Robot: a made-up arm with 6 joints.
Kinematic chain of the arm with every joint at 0, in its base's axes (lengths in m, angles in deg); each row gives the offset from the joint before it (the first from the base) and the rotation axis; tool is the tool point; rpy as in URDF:
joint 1: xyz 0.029 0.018 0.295 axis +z
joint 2: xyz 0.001 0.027 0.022 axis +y
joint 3: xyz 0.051 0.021 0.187 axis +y
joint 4: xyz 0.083 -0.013 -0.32 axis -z
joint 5: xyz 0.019 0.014 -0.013 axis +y
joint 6: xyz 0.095 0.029 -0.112 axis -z
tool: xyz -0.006 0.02 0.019 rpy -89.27 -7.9 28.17
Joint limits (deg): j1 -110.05..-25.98 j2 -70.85..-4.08 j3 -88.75..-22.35 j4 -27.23..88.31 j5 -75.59..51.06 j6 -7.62..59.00
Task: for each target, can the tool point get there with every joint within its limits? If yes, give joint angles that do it. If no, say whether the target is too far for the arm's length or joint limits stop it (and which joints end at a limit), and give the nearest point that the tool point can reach.
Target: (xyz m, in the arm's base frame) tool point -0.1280 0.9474 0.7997
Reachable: no: too far | nearest point -0.0205 0.3107 0.7792 | short by 0.646 m
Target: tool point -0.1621 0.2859 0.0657
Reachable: no: joint limits stop it (at a limit: joint 1, joint 2, joint 3, joint 4, joint 6) | nearest point -0.1936 -0.2296 0.2916 | short by 0.564 m
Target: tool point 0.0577 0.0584 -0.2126
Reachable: no: joint limits stop it (at a limit: joint 1, joint 2, joint 3, joint 4, joint 5, joint 6) | nearest point 0.3315 -0.0286 0.1211 | short by 0.440 m
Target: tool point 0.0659 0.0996 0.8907
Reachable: yes | joints -101.21 -61.53 -78.39 28.56 -27.94 21.31
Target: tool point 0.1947 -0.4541 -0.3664
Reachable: no: too far | nearest point 0.1372 -0.2904 0.1117 | short by 0.509 m
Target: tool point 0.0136 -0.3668 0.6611
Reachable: yes | joints -87.05 -34.50 -51.96 63.60 5.75 32.02
